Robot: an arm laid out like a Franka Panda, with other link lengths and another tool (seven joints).
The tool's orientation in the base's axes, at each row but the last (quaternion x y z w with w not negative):
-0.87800 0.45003 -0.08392 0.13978
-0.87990 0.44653 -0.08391 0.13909
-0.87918 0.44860 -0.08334 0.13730
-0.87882 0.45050 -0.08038 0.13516
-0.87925 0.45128 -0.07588 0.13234
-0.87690 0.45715 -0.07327 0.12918
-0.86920 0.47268 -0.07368 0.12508
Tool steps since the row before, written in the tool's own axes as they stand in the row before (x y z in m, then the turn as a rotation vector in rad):
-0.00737 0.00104 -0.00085 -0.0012 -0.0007 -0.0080
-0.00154 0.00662 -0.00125 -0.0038 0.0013 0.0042
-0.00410 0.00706 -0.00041 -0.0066 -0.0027 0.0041
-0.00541 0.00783 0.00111 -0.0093 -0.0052 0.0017
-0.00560 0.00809 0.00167 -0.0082 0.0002 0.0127
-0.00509 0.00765 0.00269 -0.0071 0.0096 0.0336
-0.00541 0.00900 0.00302 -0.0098 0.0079 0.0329
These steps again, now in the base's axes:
-0.00531 0.00527 0.00031 -0.0023 0.0000 0.0078
-0.00629 -0.00269 -0.00097 -0.0021 0.0031 -0.0045
-0.00791 -0.00069 -0.00194 -0.0007 0.0076 -0.0032
-0.00888 0.00022 -0.00359 -0.0010 0.0107 -0.0002
-0.00909 0.00032 -0.00411 -0.0017 0.0086 -0.0123
-0.00823 0.00041 -0.00487 -0.0033 0.0059 -0.0350
-0.00942 0.00029 -0.00553 -0.0036 0.0090 -0.0339

